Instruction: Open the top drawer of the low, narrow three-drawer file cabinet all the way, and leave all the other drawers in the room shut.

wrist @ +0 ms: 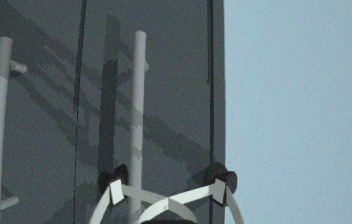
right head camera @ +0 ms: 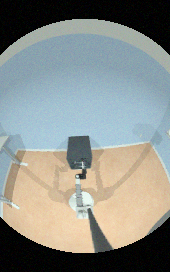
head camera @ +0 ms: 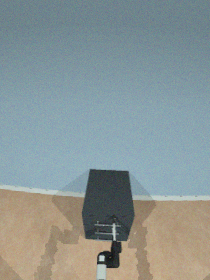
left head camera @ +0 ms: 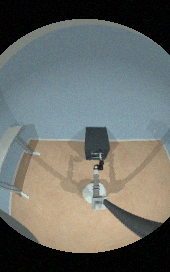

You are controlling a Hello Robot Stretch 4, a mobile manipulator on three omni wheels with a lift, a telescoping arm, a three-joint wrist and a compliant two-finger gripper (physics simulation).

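The low dark file cabinet stands against the wall. The wrist view is turned sideways and shows its top drawer front flush with the body, so the drawer is shut. The top drawer's grey bar handle runs upright in the wrist view. My gripper is at the drawer front with its fingers apart, so it is open. One fingertip is on each side of the handle, the left one much closer to the bar. Whether either touches it, I cannot tell.
The second drawer's handle is at the left edge of the wrist view. A pale table with light legs stands at the left. Blue walls meet the tan floor. A dark shape is at the lower left.
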